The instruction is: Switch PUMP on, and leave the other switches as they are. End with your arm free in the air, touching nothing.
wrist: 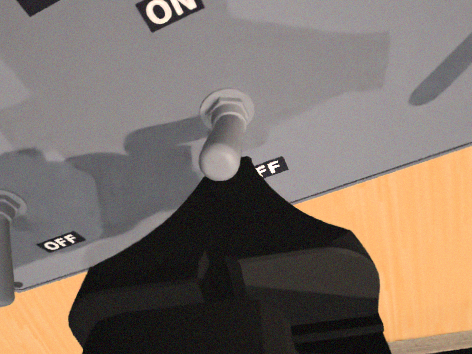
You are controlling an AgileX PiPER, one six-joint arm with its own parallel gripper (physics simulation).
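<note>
A grey toggle lever (220, 155) stands out from the panel (320, 135) in the middle of the wrist view. It leans down toward its OFF label (276, 166), which is partly covered; its ON label (167, 11) is above, at the top edge. My black gripper (235, 182) is shut, with nothing seen between the fingers. Its tips are right at the lever's end, just below and behind it in the view; whether they touch it cannot be told. The name PUMP does not show, so I cannot tell which switch this is.
A second lever (5, 260) shows at the left edge, pointing down, with its OFF label (61, 241) beside it. A dark shadow bar (440, 72) lies on the panel at the right. The wooden surface (425, 225) runs below the panel's lower edge.
</note>
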